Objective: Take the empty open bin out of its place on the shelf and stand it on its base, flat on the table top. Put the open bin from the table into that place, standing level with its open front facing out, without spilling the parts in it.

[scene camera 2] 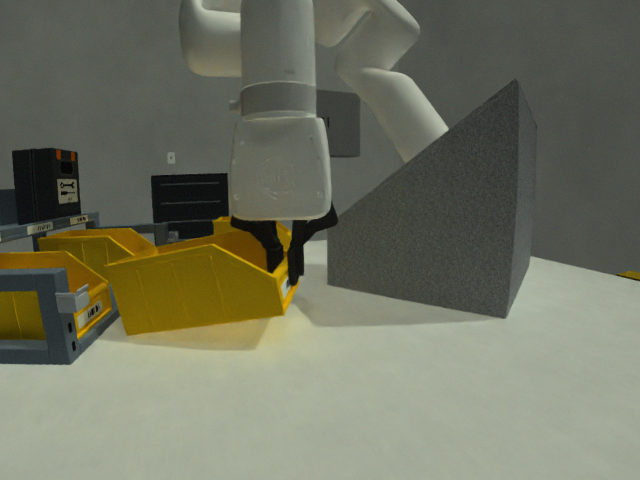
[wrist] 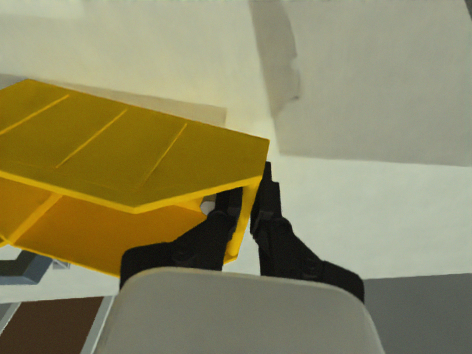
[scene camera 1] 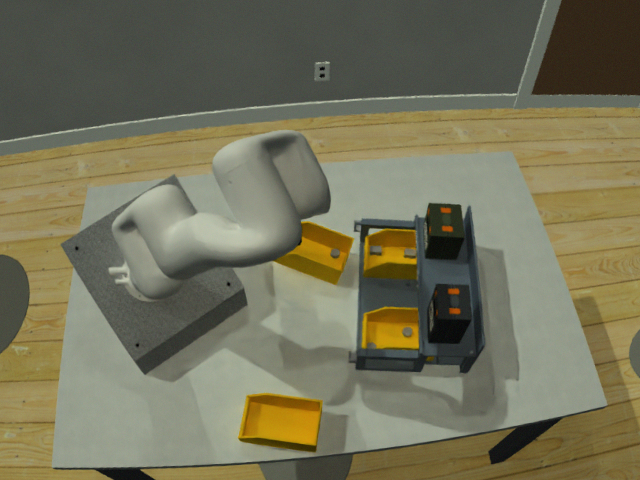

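Pixels of known places: gripper, fingertip midpoint: [scene camera 2: 286, 281] [wrist: 247, 173]; arm's base, origin of the base link: [scene camera 2: 443, 171].
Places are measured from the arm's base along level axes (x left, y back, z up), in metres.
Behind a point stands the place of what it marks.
Note:
The yellow open bin with parts [scene camera 1: 314, 263] {y -0.385, x -0.024, z -0.097 m} [scene camera 2: 191, 289] {y -0.423, x 0.070, z -0.117 m} [wrist: 135, 155] {y -0.355, x -0.004, z -0.107 m} is tilted, its front end raised and its back end lower, over the table before the shelf. My gripper [scene camera 2: 285, 271] {y -0.316, x 0.052, z -0.129 m} [wrist: 247, 173] {y -0.316, x 0.052, z -0.129 m} is shut on its front lip, one finger inside and one outside. A grey part [scene camera 1: 334, 253] [wrist: 208, 205] lies in it. Scene camera 1 has the gripper hidden under the arm. The empty bin [scene camera 1: 281, 419] {y -0.204, x -0.356, z -0.170 m} [scene camera 2: 221, 225] {y -0.281, x -0.354, z -0.109 m} stands on its base near the table edge. The shelf [scene camera 1: 448, 271] {y -0.679, x -0.160, z -0.072 m} [scene camera 2: 51, 330] {y -0.550, x 0.061, z -0.140 m} has a vacant lower place [scene camera 1: 385, 293] {y -0.541, x -0.120, z -0.168 m} between two bins.
The two shelf bins [scene camera 1: 390, 266] {y -0.563, x -0.081, z -0.111 m} [scene camera 1: 387, 335] {y -0.503, x -0.232, z -0.165 m} hold grey parts; the nearer bin [scene camera 2: 15, 310] {y -0.590, x 0.016, z -0.131 m} also shows in scene camera 2. Black boxes [scene camera 1: 443, 237] {y -0.666, x -0.119, z 0.020 m} [scene camera 1: 450, 317] {y -0.584, x -0.323, z 0.048 m} stand on the upper shelf. The grey robot base block [scene camera 1: 170, 320] {y -0.020, x -0.093, z -0.067 m} [scene camera 2: 439, 232] {y -0.142, x 0.113, z -0.080 m} stands across from the shelf.

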